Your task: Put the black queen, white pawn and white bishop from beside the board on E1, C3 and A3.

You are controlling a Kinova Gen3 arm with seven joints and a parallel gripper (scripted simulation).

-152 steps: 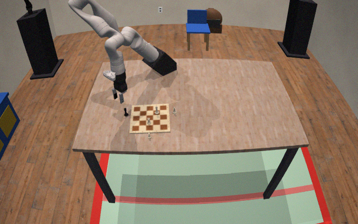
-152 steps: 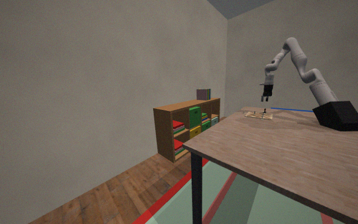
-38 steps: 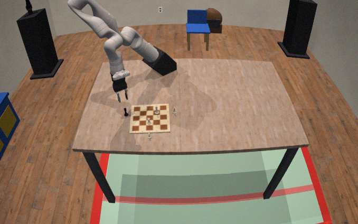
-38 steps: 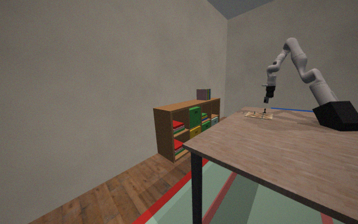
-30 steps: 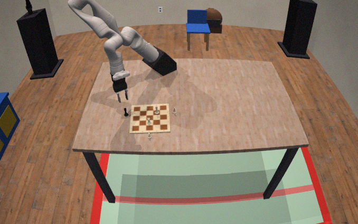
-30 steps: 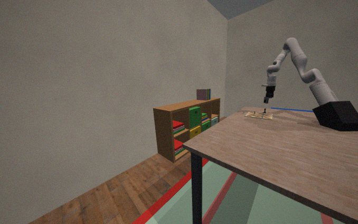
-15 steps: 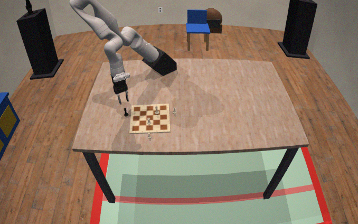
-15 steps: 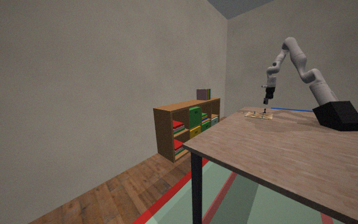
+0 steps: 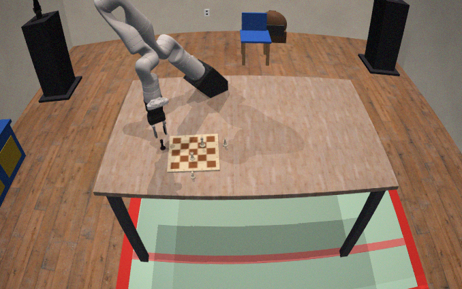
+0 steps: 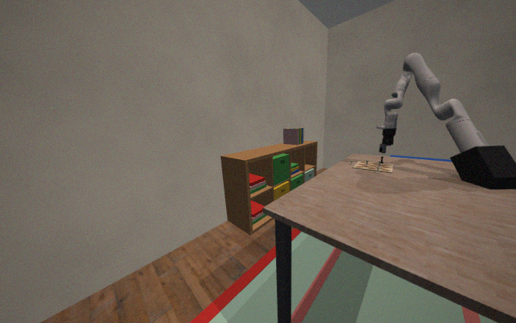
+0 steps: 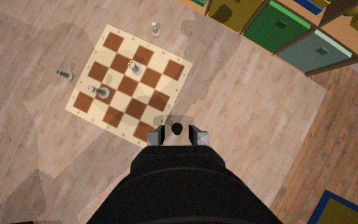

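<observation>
Now: the black queen 70 mm below my hand. Also, from my hand: white pawn (170 mm ahead, 140 mm to the left, 90 mm below); chessboard (30 mm ahead, 140 mm to the left, 100 mm below).
</observation>
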